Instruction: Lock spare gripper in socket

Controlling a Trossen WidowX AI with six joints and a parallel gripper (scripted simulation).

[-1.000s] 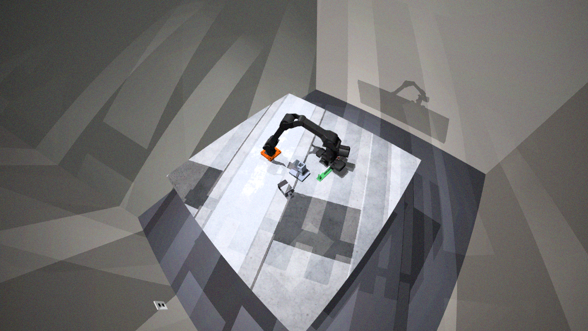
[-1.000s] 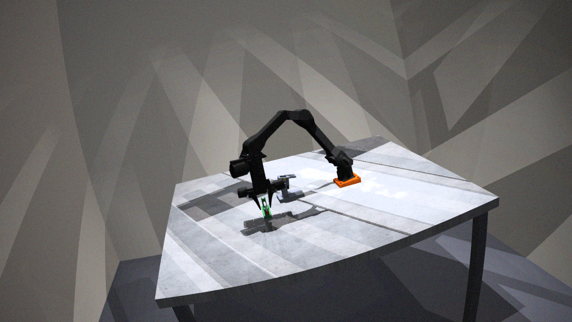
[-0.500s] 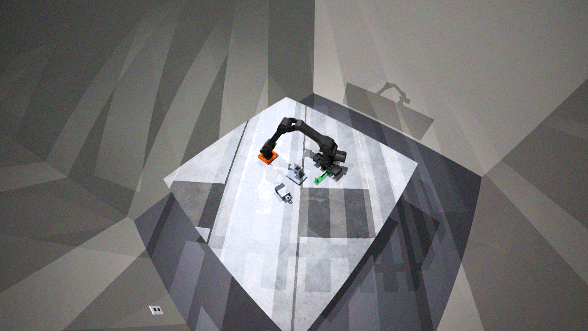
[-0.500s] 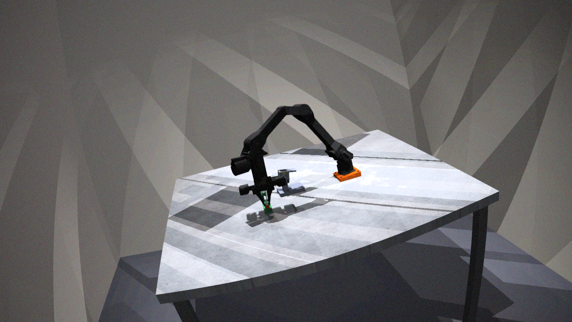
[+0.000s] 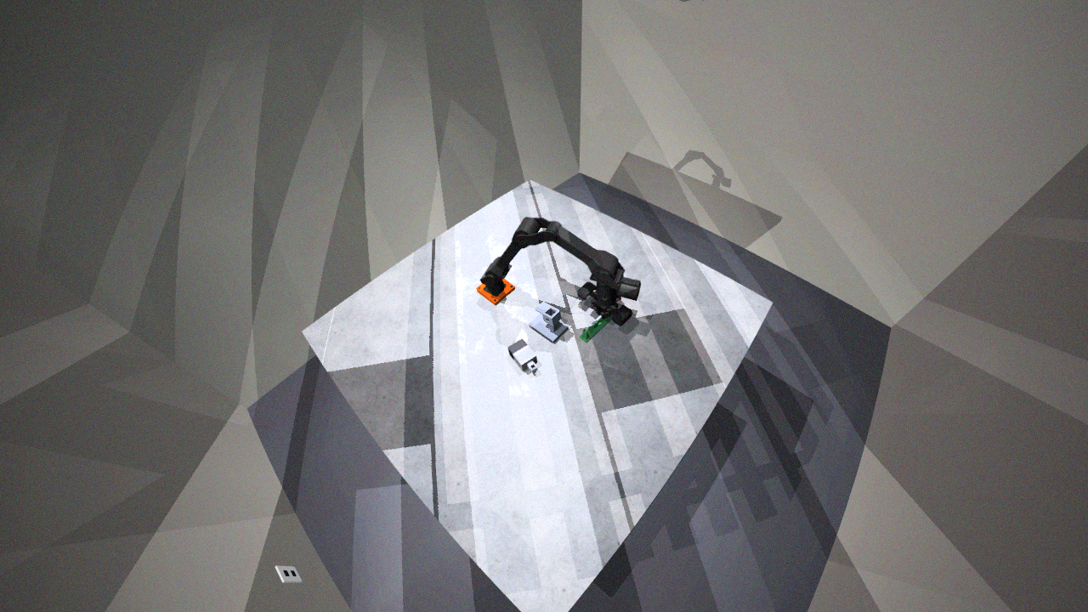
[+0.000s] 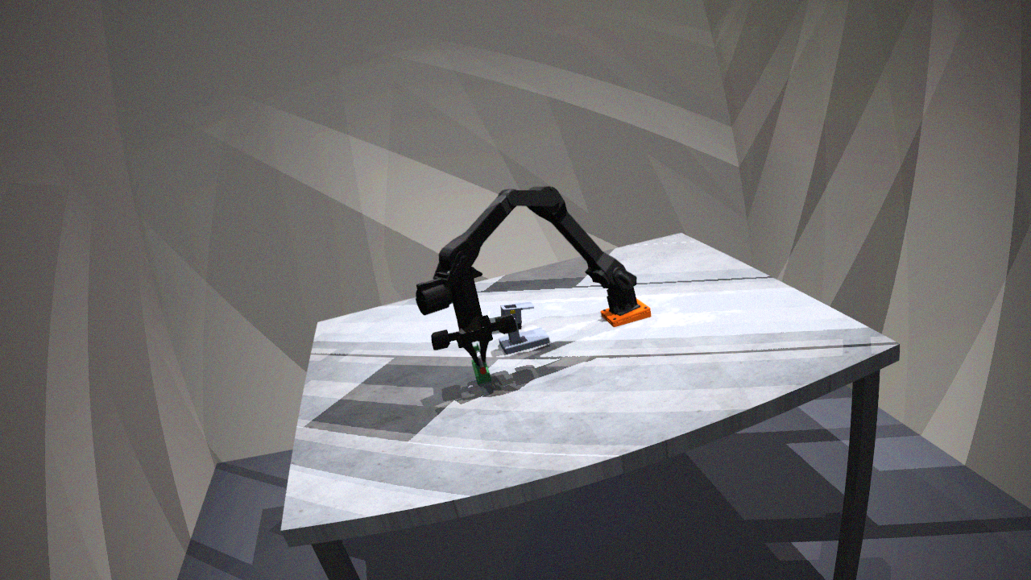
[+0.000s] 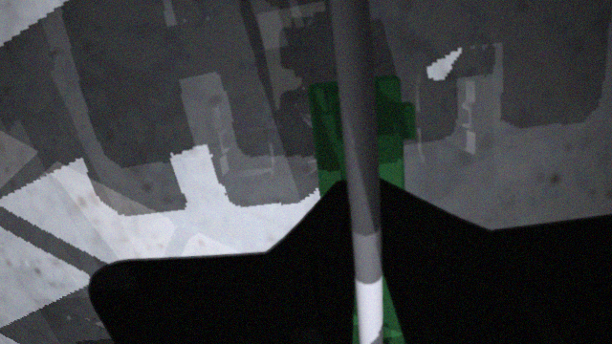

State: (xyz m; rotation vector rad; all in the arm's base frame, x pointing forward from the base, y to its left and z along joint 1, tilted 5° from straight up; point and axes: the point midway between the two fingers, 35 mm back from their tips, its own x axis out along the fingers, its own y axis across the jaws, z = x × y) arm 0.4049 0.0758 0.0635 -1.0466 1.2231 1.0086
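The green pin cradle is 1 cm behind my gripper tip and 3 cm to the right of it. The rest, counted from my gripper tip: spare gripper 14 cm behind, 27 cm to the right; then grey mount 14 cm behind, 12 cm to the right, 3 cm above.
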